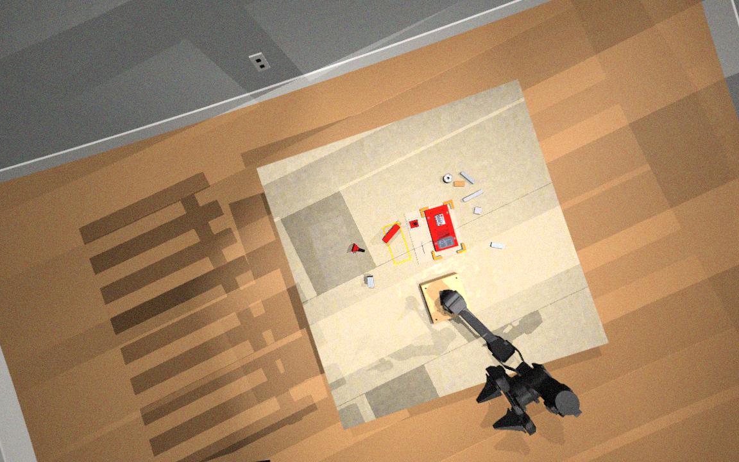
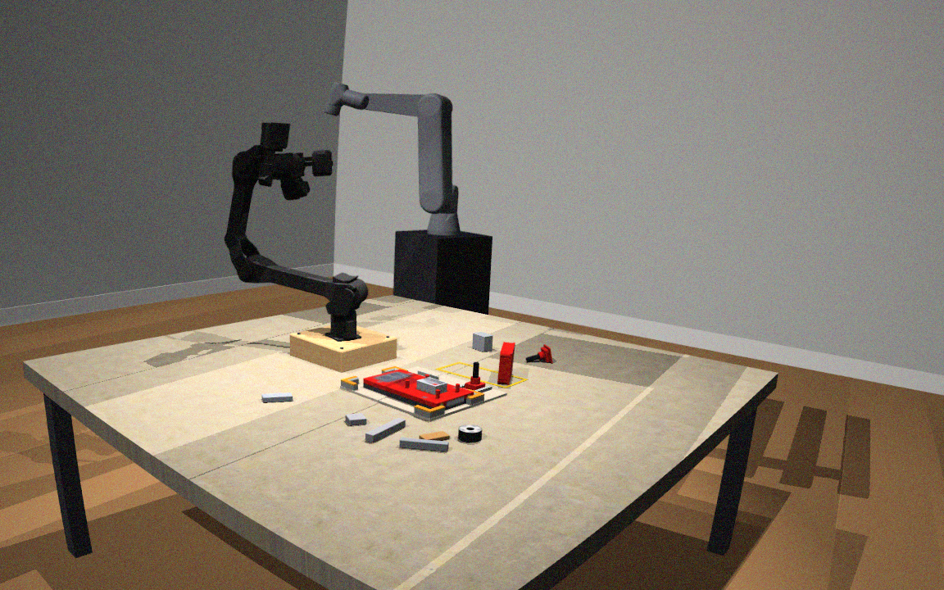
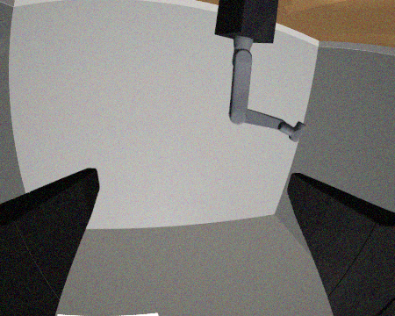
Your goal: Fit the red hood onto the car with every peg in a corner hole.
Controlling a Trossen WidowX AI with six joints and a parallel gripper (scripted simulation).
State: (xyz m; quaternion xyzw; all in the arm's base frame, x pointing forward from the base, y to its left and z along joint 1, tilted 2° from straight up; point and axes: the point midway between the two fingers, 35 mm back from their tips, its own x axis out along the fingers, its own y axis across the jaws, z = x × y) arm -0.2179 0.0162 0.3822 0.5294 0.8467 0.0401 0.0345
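Right now the red hood is 54 cm ahead of my gripper tip, 17 cm to the left of it and 40 cm below it. Also, from my gripper tip: wheel: 76 cm ahead, 13 cm to the right, 43 cm below; then grey engine block: 57 cm ahead, 6 cm to the right, 41 cm below; then wooden chip: 73 cm ahead, 18 cm to the right, 43 cm below.
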